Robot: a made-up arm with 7 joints. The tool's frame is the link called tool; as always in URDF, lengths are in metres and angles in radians. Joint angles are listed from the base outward.
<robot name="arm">
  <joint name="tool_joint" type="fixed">
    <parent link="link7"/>
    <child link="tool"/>
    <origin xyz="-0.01 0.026 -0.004" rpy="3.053 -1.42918 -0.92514"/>
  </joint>
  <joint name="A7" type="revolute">
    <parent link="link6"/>
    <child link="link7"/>
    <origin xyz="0.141 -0.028 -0.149" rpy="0 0 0"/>
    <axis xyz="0 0.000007 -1"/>
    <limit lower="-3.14" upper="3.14"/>
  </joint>
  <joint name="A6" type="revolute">
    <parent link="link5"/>
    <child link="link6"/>
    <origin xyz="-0.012 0.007 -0.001" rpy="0 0 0"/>
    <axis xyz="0 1 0.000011"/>
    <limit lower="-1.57" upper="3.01"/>
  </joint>
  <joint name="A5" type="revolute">
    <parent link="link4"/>
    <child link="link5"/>
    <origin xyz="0.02 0.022 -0.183" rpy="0 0 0"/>
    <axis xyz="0 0.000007 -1"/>
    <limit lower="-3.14" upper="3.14"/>
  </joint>
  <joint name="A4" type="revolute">
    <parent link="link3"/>
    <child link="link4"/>
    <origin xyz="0.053 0.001 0.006" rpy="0 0 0"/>
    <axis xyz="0 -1 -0.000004"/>
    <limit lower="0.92" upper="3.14"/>
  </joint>
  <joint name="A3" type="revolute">
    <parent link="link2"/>
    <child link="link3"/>
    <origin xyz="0.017 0.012 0.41" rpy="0 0 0"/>
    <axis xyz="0 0 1"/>
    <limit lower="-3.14" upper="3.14"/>
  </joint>
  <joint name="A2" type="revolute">
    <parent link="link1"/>
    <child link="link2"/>
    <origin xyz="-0.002 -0.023 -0.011" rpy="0 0 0"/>
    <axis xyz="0 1 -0.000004"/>
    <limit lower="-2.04" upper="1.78"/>
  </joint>
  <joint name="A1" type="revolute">
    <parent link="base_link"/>
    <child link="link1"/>
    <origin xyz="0.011 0.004 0.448" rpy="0 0 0"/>
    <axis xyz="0 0 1"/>
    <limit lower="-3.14" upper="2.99"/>
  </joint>
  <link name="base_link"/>
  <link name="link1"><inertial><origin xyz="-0.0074 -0.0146 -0.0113"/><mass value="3.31"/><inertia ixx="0.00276" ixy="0" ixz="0" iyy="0.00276" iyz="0" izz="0.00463"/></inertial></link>
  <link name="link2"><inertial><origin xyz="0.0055 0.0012 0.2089"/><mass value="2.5"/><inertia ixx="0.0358" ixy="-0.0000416" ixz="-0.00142" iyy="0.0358" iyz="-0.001" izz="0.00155"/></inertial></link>
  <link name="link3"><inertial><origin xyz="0.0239 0.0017 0.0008"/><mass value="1.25"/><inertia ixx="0.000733" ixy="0.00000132" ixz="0.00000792" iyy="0.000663" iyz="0" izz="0.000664"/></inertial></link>
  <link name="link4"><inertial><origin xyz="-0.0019 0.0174 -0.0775"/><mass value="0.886"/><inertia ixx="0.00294" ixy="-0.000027" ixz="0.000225" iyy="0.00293" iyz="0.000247" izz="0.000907"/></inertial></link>
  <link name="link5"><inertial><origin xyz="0.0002 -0.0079 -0.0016"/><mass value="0.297"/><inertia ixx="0.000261" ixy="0" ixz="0" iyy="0.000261" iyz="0" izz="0.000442"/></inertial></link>
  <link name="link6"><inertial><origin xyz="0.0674 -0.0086 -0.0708"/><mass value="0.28"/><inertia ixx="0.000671" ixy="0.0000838" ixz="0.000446" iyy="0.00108" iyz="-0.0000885" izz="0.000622"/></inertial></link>
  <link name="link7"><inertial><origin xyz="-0.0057 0.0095 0.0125"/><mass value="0.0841"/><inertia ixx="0.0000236" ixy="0" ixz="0" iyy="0.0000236" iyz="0" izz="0.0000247"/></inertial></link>
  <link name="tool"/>
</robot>
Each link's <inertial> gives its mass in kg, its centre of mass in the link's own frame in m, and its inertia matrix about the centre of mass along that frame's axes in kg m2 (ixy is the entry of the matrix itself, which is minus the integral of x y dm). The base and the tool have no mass. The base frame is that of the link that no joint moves.
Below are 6 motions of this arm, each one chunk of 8 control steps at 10 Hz.
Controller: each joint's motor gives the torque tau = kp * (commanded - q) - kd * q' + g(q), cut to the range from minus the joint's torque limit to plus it. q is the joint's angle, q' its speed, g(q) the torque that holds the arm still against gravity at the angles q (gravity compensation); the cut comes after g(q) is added. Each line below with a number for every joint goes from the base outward.
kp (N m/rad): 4.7 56 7.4 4.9 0.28 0.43 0.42
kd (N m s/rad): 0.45 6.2 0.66 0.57 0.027 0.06 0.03
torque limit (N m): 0.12 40 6.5 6.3 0.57 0.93 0.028
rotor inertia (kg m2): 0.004 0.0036 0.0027 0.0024 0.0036 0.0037 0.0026
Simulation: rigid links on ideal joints. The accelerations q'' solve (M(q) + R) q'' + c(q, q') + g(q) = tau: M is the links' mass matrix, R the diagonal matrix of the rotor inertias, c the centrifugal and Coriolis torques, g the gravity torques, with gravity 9.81 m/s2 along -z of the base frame. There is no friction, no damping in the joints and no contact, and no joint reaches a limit. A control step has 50 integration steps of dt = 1/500 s. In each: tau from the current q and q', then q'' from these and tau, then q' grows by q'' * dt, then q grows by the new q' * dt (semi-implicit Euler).
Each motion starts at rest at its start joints. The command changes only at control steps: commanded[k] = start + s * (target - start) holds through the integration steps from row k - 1 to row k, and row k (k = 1, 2, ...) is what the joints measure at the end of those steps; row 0 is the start. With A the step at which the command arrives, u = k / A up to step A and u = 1 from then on. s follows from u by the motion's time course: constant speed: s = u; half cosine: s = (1 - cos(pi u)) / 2; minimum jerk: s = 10 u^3 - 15 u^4 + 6 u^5; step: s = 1 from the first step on.
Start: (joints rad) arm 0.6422 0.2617 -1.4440 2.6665 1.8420 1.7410 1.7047
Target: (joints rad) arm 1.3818 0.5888 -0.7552 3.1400 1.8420 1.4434 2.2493
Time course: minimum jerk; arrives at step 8
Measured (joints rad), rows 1 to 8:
1: 0.6416 0.2628 -1.4394 2.6695 1.8390 1.7359 1.7092
2: 0.6254 0.2725 -1.4049 2.6960 1.8278 1.7082 1.7386
3: 0.5783 0.3026 -1.3182 2.7614 1.8193 1.6461 1.8134
4: 0.5111 0.3588 -1.1814 2.8566 1.8282 1.5592 1.9313
5: 0.4519 0.4350 -1.0227 2.9561 1.8542 1.4819 2.0681
6: 0.4185 0.5143 -0.8843 3.0333 1.8791 1.4486 2.1843
7: 0.4121 0.5762 -0.7976 3.0741 1.8761 1.4604 2.2524
8: 0.4255 0.6086 -0.7647 3.0851 1.8318 1.4924 2.2696

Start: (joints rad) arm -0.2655 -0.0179 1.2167 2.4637 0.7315 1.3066 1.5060
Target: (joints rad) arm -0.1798 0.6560 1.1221 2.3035 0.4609 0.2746 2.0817
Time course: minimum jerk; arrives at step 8
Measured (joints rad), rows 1 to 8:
1: -0.2609 -0.0143 1.2193 2.4637 0.7312 1.3035 1.5106
2: -0.2280 0.0098 1.2297 2.4637 0.7337 1.2825 1.5408
3: -0.1288 0.0767 1.2378 2.4666 0.7471 1.2163 1.6156
4: 0.0121 0.1925 1.2432 2.4758 0.7888 1.0812 1.7337
5: 0.1265 0.3381 1.2301 2.4712 0.8357 0.8779 1.8746
6: 0.1932 0.4864 1.1764 2.4261 0.7745 0.6250 2.0031
7: 0.2221 0.6122 1.0955 2.3429 0.6243 0.3799 2.0886
8: 0.2238 0.6915 1.0344 2.2685 0.5561 0.2355 2.1161

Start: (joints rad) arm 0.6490 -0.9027 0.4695 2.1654 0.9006 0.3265 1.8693
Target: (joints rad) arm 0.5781 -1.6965 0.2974 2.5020 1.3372 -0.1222 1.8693
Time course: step
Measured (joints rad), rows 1 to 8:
1: 0.5905 -1.1420 0.1887 2.0095 1.1624 0.5221 1.8799
2: 0.5742 -1.4561 0.1751 2.1834 1.5753 0.4037 1.9036
3: 0.5752 -1.6785 0.2906 2.5778 1.5957 0.2726 1.8828
4: 0.5717 -1.8056 0.3517 2.8022 1.2028 0.2979 1.8483
5: 0.5673 -1.8390 0.3530 2.8382 0.7320 0.1378 1.8356
6: 0.5670 -1.8045 0.3273 2.7587 0.4943 -0.1861 1.8490
7: 0.5690 -1.7479 0.3011 2.6477 0.5356 -0.3958 1.8629
8: 0.5715 -1.7019 0.2855 2.5512 0.7927 -0.3914 1.8676

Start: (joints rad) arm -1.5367 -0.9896 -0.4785 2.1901 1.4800 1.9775 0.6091
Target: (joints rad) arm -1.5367 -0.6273 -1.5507 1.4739 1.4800 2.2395 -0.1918
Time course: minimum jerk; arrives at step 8
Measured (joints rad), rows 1 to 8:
1: -1.5388 -0.9878 -0.4887 2.1871 1.4904 1.9843 0.6024
2: -1.5517 -0.9754 -0.5500 2.1652 1.5528 2.0221 0.5588
3: -1.5839 -0.9390 -0.6931 2.0970 1.6864 2.0984 0.4504
4: -1.6366 -0.8709 -0.9025 1.9683 1.8336 2.1821 0.2793
5: -1.6971 -0.7807 -1.1284 1.8012 1.8906 2.2164 0.0784
6: -1.7419 -0.6955 -1.3238 1.6440 1.8007 2.1757 -0.0964
7: -1.7530 -0.6407 -1.4619 1.5330 1.5968 2.0932 -0.1994
8: -1.7323 -0.6219 -1.5345 1.4767 1.3519 2.0252 -0.2214

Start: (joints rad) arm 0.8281 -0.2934 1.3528 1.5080 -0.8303 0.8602 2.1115
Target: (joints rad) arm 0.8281 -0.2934 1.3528 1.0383 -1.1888 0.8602 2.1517
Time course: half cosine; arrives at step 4
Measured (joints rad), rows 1 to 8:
1: 0.8305 -0.2935 1.3500 1.4845 -0.8521 0.8438 2.1159
2: 0.8352 -0.2936 1.3465 1.3989 -0.9320 0.8000 2.1298
3: 0.8361 -0.2934 1.3503 1.2557 -1.0621 0.7616 2.1471
4: 0.8320 -0.2933 1.3602 1.1121 -1.1837 0.7690 2.1544
5: 0.8295 -0.2939 1.3644 1.0245 -1.2412 0.8157 2.1498
6: 0.8290 -0.2943 1.3602 1.0004 -1.2298 0.8680 2.1452
7: 0.8266 -0.2939 1.3536 1.0108 -1.1910 0.9018 2.1470
8: 0.8221 -0.2932 1.3486 1.0271 -1.1649 0.9110 2.1513

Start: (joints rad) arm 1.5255 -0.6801 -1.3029 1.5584 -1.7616 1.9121 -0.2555
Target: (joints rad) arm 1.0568 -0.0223 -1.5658 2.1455 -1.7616 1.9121 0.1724
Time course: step
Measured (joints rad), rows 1 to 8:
1: 1.4829 -0.4295 -1.6976 1.7798 -1.4275 1.7191 -0.1713
2: 1.1589 -0.1628 -1.6281 2.0048 -1.1814 1.8348 0.0521
3: 0.8340 -0.0171 -1.5258 2.2301 -1.3910 1.9160 0.2372
4: 0.8523 0.0027 -1.5610 2.2294 -1.9676 2.0017 0.3106
5: 0.9209 -0.0112 -1.5764 2.2118 -2.4061 2.0717 0.2642
6: 0.9898 -0.0204 -1.5767 2.1999 -2.5942 2.0722 0.1737
7: 1.0434 -0.0195 -1.5646 2.1833 -2.5440 2.0268 0.1412
8: 1.0818 -0.0153 -1.5560 2.1709 -2.3276 1.9664 0.1557

